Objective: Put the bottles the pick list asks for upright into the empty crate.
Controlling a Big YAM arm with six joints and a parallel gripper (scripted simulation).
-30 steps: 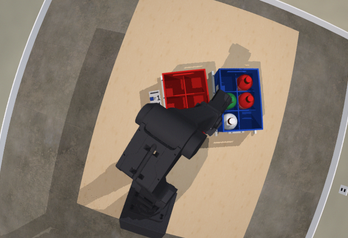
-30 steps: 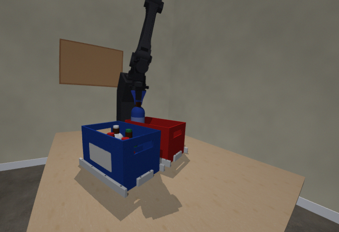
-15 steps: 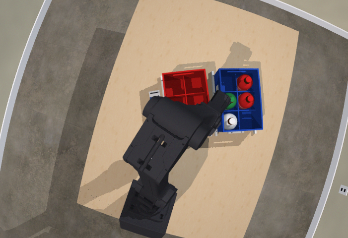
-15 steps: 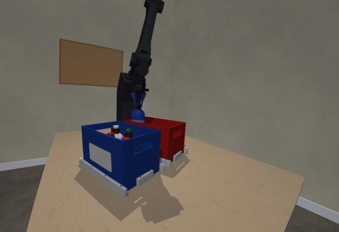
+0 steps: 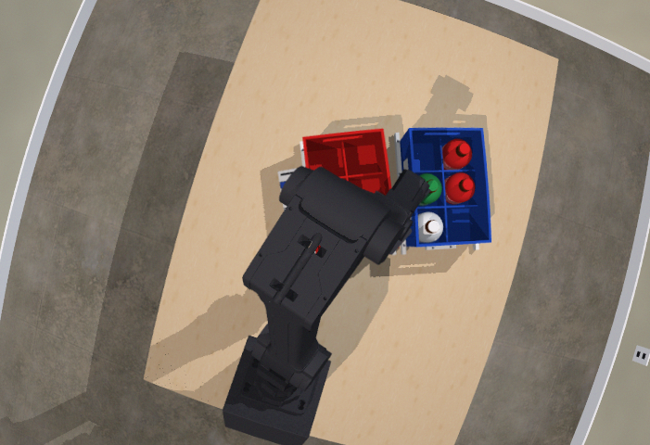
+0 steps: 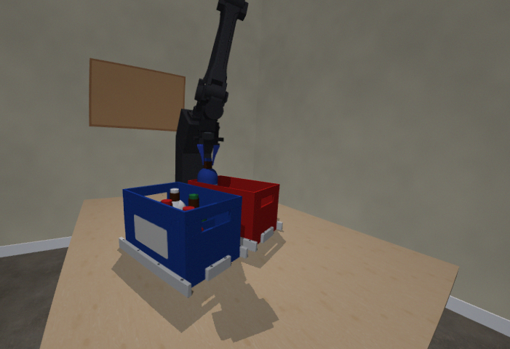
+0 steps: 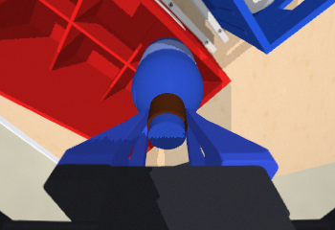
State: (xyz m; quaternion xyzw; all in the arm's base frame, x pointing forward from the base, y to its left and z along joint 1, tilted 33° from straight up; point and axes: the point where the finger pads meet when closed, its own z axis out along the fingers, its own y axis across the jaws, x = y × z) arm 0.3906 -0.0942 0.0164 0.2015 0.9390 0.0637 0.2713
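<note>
Right now my hand is 6 cm above the blue-label bottle. Also, from my hand: red crate: 16 cm below, 8 cm to the left, 6 cm ahead; green-label bottle: 15 cm below, 14 cm ahead, 10 cm to the right; white-label bottle: 15 cm below, 13 cm to the right, 5 cm ahead.
</note>
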